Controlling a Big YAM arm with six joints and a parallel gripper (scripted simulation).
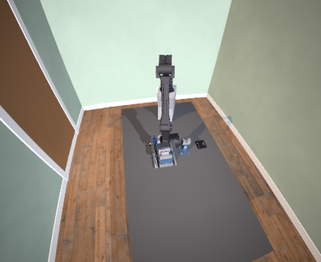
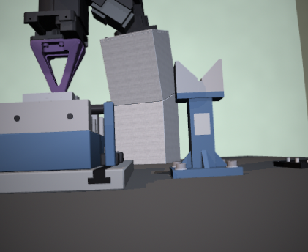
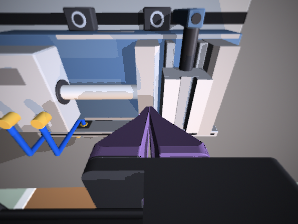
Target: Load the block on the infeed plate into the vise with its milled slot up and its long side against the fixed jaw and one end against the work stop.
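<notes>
My gripper is now 30 mm short of the part, 20 mm above it and 10 mm to the left of it. Round my hand: dark work stop rod (40 mm to the left, 40 mm ahead, 30 mm below); then moving jaw (40 mm below); then air cylinder rod (50 mm behind, 40 mm below, 10 mm to the left).
</notes>
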